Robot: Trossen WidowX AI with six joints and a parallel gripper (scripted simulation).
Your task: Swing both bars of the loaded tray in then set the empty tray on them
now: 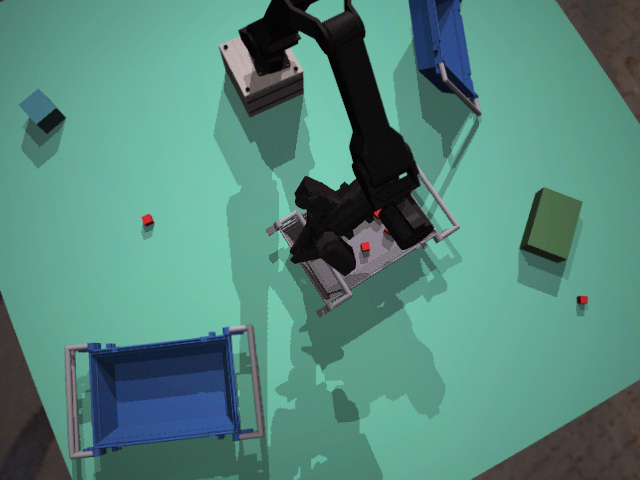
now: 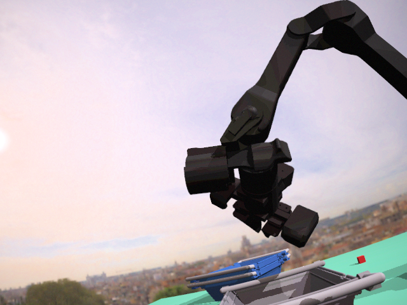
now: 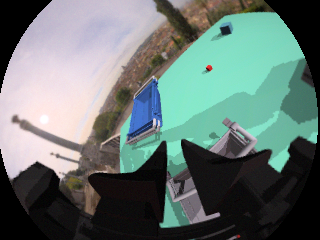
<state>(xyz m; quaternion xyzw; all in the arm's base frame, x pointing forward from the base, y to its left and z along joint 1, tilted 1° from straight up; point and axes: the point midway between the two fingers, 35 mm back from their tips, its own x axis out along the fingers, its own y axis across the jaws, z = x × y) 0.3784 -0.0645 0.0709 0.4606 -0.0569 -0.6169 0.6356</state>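
My gripper tip is now 34 cm past the blue tray, 45 cm to the right of it and 7 cm above it. The rest, counted from my gripper tip: blue-grey cube: 47 cm behind, 36 cm to the right, 12 cm below; then green box: 9 cm ahead, 49 cm to the left, 12 cm below.
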